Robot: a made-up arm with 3 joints.
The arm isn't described. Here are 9 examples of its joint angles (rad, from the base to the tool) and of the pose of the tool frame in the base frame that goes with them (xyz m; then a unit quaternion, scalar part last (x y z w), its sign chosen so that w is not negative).
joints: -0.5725 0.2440 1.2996
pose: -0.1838 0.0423 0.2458 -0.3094 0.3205 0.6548 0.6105
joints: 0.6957 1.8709 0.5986
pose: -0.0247 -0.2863 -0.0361 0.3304 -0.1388 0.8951 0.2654
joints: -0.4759 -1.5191 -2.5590
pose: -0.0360 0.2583 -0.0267 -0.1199 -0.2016 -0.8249 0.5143
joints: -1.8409 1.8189 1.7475
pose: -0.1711 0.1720 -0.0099 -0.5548 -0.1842 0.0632 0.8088
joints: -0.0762 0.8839 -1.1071
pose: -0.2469 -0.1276 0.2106 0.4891 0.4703 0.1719 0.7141
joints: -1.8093 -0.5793 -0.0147
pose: 0.1786 0.1543 0.2097 0.2748 0.6418 -0.4130 0.5848
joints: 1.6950 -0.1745 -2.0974
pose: -0.1138 -0.2228 0.2365 -0.0498 0.4598 0.2278 0.8569
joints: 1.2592 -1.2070 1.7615
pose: -0.2671 -0.0860 0.1033 0.7835 -0.2596 -0.3951 0.4033
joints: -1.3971 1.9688 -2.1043
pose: -0.2615 0.1187 0.0135 0.9834 -0.0362 0.0161 0.1771
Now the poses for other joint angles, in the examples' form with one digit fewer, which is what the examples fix.
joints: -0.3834 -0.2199 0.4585
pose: -0.181 0.116 0.247 -0.215 0.581 0.366 0.694
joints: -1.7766 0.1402 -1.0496
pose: 0.063 0.195 0.257 0.521 0.183 -0.644 0.530
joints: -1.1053 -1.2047 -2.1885
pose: 0.131 0.241 0.042 -0.039 0.044 -0.950 0.307
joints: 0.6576 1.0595 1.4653
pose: -0.035 -0.259 0.143 -0.194 -0.253 0.935 0.156
